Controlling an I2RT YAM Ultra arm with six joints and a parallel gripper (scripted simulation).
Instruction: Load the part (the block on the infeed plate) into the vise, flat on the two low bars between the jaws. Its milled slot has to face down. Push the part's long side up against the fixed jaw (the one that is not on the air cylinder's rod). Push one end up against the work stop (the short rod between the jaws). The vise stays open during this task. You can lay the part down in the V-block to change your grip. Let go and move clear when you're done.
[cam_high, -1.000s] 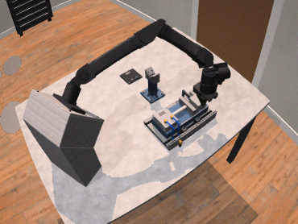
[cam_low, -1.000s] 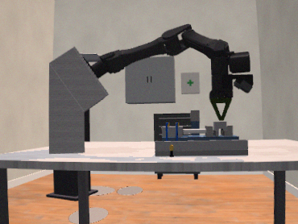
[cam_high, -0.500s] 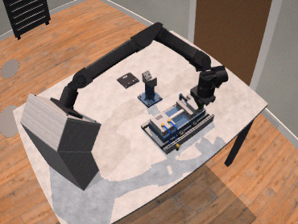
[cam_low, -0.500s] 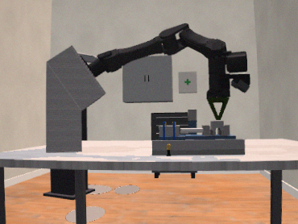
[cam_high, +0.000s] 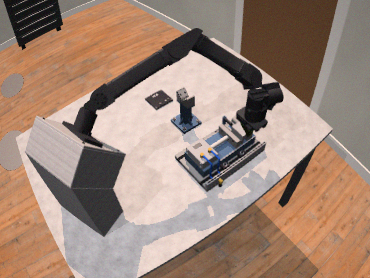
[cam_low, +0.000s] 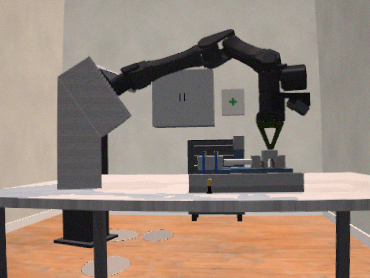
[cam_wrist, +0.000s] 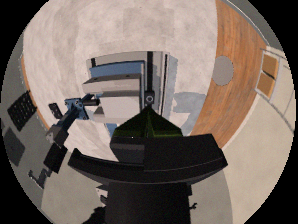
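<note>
The grey part is 4 cm to the left of my hand, 3 cm below it and 1 cm behind it. From my hand the other things lie so: fixed jaw: 7 cm to the left, 4 cm below, 1 cm ahead; moving jaw: 5 cm to the left, 5 cm behind, 4 cm below; air cylinder rod: 10 cm behind, 4 cm to the left, 4 cm below.
</note>
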